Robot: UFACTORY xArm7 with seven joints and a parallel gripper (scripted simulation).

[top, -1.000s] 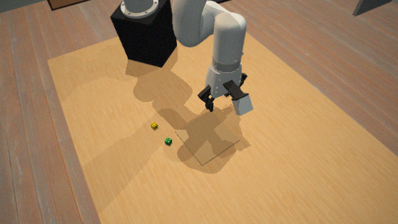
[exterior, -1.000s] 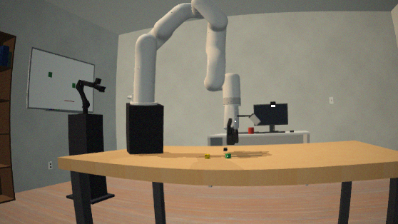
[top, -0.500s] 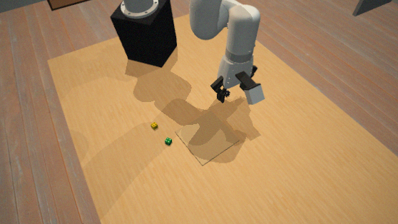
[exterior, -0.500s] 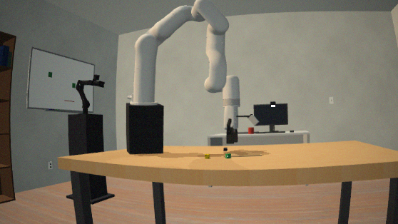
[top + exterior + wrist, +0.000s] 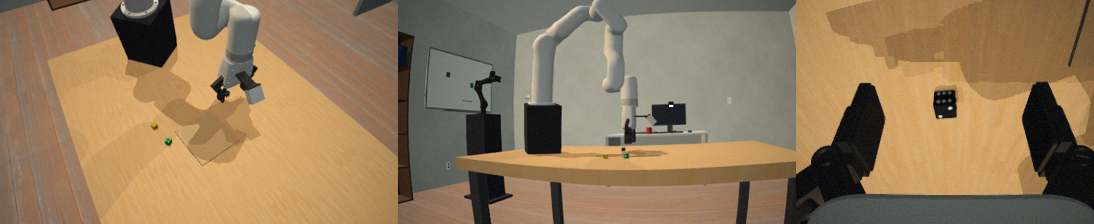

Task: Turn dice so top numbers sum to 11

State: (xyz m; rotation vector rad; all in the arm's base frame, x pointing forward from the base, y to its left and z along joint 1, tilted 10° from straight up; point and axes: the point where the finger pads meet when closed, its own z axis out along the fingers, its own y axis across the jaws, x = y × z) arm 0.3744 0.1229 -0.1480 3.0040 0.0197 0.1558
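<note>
My gripper is now 3 cm past the black die, 1 cm to the right of it and 4 cm above it. Round my hand: yellow die: 4 cm behind, 27 cm to the right, 4 cm below; then green die: 4 cm ahead, 25 cm to the right, 4 cm below; then tan mat: 8 cm ahead, 14 cm to the right, 4 cm below.
</note>
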